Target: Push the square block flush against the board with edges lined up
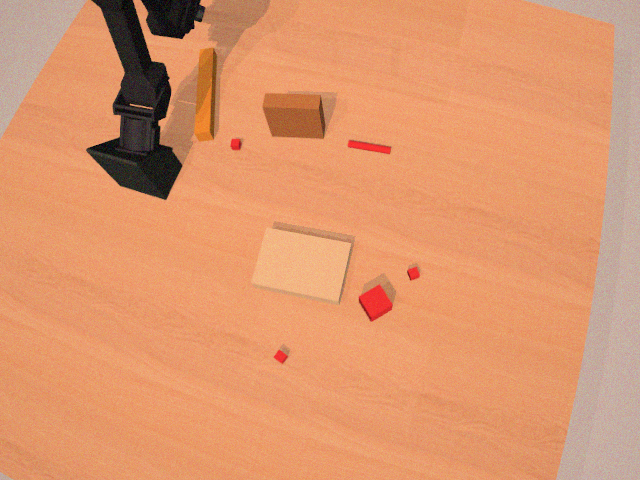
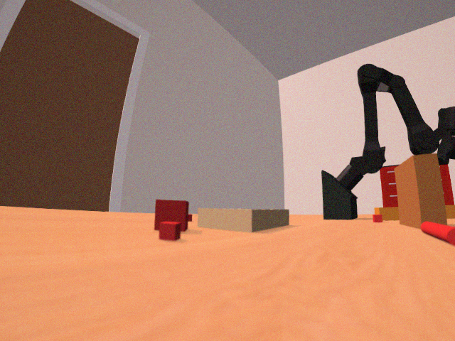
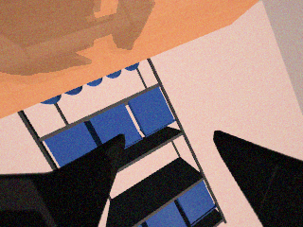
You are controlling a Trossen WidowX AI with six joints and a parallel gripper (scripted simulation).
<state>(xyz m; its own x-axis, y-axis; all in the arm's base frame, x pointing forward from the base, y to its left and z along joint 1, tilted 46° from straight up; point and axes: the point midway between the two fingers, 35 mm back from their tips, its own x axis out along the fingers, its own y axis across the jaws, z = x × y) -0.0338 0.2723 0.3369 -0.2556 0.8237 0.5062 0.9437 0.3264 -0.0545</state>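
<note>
My gripper tip is 330 mm to the left of the brown square block, 300 mm short of it and 80 mm above it. The rest, counted from my gripper tip: long orange board 270 mm to the right, 120 mm below, 90 mm ahead; pale tan board 600 mm to the right, 370 mm ahead, 120 mm below; thin red rod 440 mm ahead, 350 mm to the right, 130 mm below.
</note>
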